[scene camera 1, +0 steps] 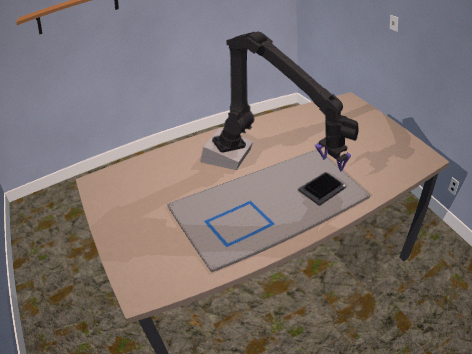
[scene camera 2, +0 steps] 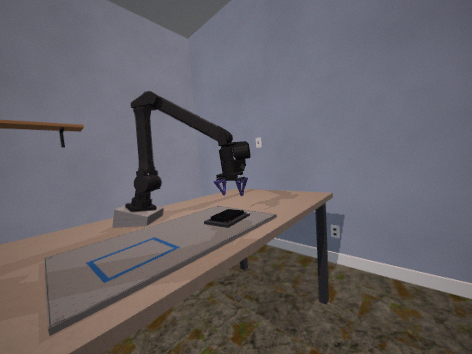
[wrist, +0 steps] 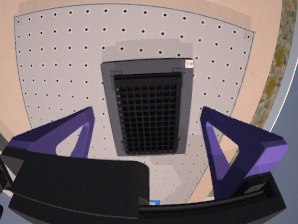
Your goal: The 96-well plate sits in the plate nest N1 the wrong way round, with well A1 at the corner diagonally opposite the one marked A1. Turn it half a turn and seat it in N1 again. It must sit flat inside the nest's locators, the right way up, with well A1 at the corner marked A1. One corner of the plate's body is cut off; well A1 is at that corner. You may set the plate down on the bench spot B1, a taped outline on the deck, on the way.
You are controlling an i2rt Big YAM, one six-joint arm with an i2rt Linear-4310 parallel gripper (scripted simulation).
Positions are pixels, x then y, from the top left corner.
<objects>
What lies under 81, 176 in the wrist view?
The gripper.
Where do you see a black 96-well plate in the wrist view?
At 168, 97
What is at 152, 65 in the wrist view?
A plate nest N1.
</objects>
